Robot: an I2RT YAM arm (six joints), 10 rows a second.
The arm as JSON. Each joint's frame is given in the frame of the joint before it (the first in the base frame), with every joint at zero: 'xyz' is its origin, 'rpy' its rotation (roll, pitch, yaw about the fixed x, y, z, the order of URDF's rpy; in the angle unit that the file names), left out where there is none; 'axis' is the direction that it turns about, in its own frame. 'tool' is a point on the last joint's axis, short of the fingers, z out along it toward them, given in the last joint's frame.
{
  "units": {
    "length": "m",
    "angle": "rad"
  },
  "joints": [
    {
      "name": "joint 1",
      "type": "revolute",
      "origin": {
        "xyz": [
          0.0,
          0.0,
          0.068
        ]
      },
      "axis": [
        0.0,
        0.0,
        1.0
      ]
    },
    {
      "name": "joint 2",
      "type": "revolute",
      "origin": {
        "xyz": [
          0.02,
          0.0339,
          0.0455
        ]
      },
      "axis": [
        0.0,
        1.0,
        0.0
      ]
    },
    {
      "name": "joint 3",
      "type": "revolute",
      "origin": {
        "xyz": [
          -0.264,
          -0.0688,
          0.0
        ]
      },
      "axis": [
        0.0,
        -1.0,
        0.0
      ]
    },
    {
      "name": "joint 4",
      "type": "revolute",
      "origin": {
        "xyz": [
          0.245,
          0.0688,
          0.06
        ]
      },
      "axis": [
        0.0,
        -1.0,
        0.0
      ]
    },
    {
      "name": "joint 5",
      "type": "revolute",
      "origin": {
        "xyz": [
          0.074,
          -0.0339,
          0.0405
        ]
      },
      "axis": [
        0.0,
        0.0,
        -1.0
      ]
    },
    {
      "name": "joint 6",
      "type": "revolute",
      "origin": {
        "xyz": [
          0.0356,
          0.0,
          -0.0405
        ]
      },
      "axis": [
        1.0,
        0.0,
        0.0
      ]
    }
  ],
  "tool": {
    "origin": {
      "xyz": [
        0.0,
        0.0,
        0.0
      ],
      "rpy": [
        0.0,
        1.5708,
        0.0
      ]
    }
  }
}
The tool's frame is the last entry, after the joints.
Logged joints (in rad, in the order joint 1, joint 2, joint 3, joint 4, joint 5, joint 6), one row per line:
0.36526, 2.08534, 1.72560, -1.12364, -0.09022, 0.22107
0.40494, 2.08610, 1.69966, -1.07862, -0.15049, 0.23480
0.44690, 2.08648, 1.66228, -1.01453, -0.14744, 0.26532
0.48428, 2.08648, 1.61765, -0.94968, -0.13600, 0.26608
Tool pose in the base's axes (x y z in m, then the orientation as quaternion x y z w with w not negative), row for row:
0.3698, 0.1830, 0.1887, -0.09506, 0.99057, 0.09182, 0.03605
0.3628, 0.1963, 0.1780, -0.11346, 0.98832, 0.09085, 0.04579
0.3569, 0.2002, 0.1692, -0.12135, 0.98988, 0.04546, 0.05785
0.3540, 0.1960, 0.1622, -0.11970, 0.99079, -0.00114, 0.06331
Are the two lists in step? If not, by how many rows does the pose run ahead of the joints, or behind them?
The pose runs 2 rows ahead of the joints: the pose in row i belongs to the joints in row i + 2.
